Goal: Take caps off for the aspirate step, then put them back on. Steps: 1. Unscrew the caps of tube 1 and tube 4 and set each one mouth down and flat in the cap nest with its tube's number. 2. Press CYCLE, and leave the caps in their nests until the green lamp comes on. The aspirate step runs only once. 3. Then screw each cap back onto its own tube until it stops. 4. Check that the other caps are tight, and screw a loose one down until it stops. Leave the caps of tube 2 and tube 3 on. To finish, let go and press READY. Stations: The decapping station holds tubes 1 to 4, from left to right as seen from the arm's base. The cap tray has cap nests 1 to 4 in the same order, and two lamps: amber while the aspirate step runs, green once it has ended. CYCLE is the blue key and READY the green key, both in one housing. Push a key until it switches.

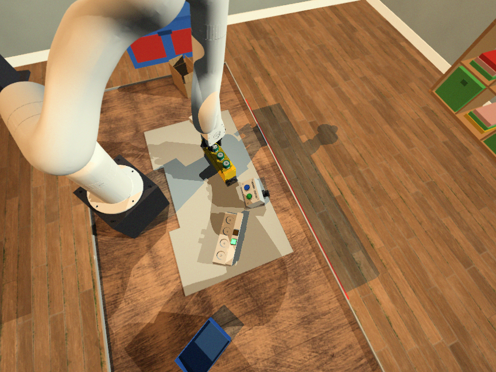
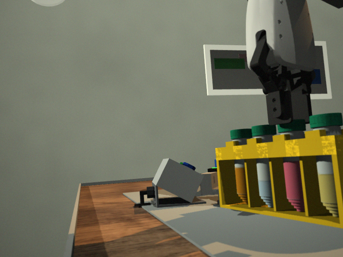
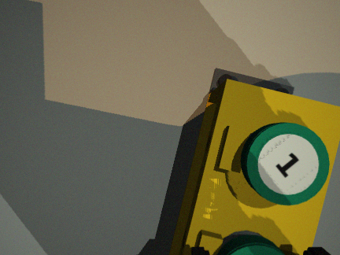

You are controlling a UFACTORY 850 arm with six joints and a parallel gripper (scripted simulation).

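My gripper is now 4 cm short of the green cap, 10 cm to the left of it and 2 cm above it. The rest, counted from my hand: blue cycle key (11 cm ahead, 21 cm to the right, 7 cm below); grey key housing (13 cm ahead, 22 cm to the right, 8 cm below); green key (11 cm ahead, 25 cm to the right, 7 cm below).
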